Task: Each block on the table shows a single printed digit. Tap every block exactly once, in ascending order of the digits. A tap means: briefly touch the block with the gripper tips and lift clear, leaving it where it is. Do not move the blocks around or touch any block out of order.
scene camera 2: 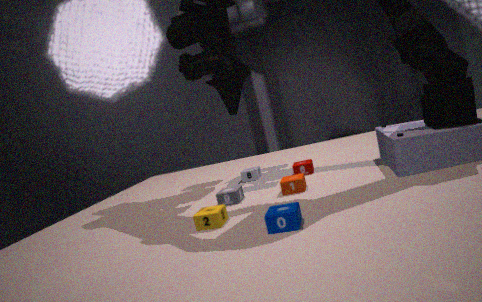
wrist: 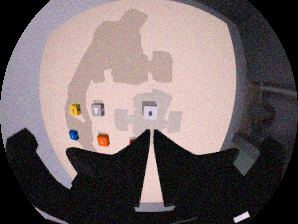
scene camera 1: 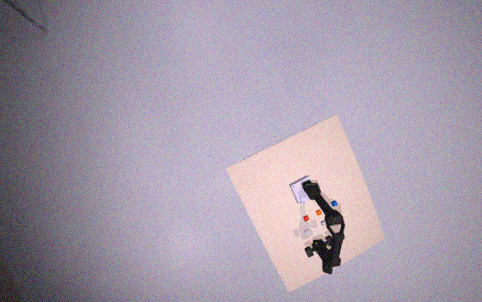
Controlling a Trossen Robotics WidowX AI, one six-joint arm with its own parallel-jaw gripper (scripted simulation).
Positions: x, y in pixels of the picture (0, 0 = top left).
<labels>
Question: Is my gripper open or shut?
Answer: Shut.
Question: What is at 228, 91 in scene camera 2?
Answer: My gripper.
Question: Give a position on a blue block marked 0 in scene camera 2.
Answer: At 287, 217
</labels>
